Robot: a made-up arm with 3 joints. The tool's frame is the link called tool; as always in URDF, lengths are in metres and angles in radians.
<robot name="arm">
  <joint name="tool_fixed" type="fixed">
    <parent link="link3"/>
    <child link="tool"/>
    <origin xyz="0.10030 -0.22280 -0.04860" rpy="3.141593 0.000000 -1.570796"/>
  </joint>
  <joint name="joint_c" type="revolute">
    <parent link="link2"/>
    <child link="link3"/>
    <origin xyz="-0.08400 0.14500 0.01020" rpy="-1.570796 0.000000 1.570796"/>
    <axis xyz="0 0 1"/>
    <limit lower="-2.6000" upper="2.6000" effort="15" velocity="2"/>
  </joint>
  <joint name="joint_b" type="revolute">
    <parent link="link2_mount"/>
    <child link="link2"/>
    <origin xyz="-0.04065 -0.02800 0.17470" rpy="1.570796 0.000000 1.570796"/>
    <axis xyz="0 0 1"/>
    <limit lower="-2.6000" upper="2.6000" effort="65" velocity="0.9"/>
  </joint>
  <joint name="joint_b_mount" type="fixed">
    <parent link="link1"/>
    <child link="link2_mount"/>
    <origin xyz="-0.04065 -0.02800 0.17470"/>
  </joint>
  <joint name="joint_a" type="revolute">
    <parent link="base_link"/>
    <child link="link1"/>
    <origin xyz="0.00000 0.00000 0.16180" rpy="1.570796 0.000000 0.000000"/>
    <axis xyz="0 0 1"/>
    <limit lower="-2.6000" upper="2.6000" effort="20" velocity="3"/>
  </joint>
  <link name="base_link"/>
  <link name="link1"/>
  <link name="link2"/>
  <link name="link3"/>
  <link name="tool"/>
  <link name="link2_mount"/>
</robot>
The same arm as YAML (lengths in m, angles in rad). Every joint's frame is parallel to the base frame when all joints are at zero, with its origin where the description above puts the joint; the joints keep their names.
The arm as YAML. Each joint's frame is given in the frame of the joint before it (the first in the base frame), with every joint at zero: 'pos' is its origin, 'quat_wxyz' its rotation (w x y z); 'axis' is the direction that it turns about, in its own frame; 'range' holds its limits. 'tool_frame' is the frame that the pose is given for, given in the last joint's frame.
length_unit: m
angle_unit: rad
joints:
  - joint: joint_a
    pos: [0.0, 0.0, 0.1618]
    quat_wxyz: [1.0, 0.0, 0.0, 0.0]
    axis: "-y"
    range: [-2.6, 2.6]
  - joint: joint_b
    pos: [-0.0813, -0.3494, -0.056]
    quat_wxyz: [1.0, 0.0, 0.0, 0.0]
    axis: "+x"
    range: [-2.6, 2.6]
  - joint: joint_c
    pos: [0.0102, -0.145, -0.084]
    quat_wxyz: [1.0, 0.0, 0.0, 0.0]
    axis: "-z"
    range: [-2.6, 2.6]
tool_frame:
  pos: [0.2228, -0.1003, 0.0486]
  quat_wxyz: [1.0, 0.0, 0.0, 0.0]

